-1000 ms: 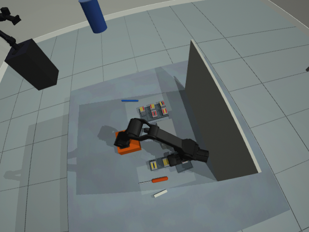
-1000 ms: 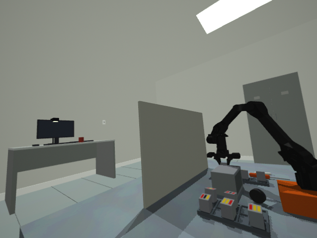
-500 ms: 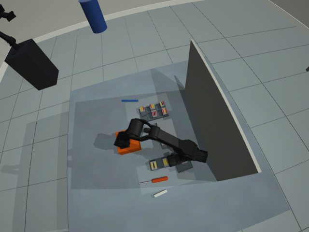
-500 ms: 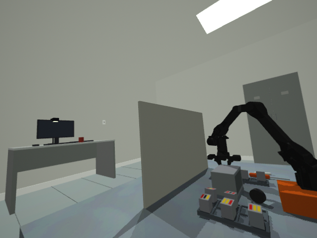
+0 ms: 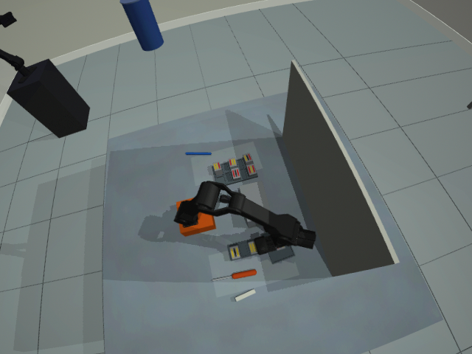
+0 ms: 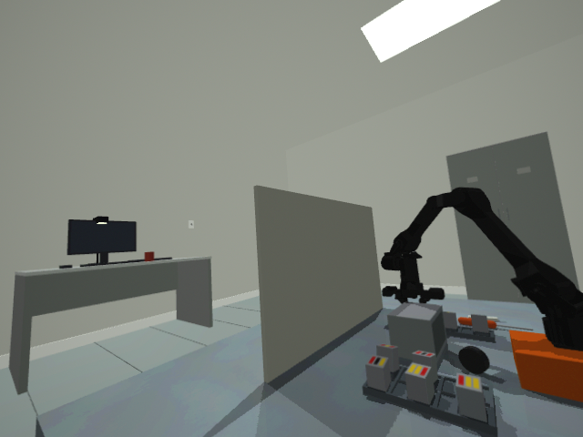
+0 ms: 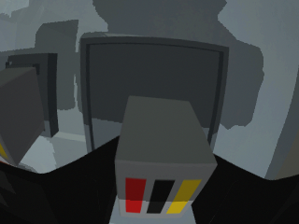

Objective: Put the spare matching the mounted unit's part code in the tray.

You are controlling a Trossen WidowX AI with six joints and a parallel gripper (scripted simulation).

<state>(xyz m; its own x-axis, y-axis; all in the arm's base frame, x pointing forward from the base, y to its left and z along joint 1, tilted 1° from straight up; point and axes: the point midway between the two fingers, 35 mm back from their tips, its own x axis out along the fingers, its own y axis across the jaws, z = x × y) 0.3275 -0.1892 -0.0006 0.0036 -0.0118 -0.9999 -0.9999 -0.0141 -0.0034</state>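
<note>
My gripper tip is now 30 mm below the grey spare. Also, from my gripper tip: white cable tie bundle: 180 mm behind, 150 mm to the right, 20 mm below; then tray: 20 mm below; then grey mounted unit: 40 mm behind, 190 mm to the left, 30 mm above.
</note>
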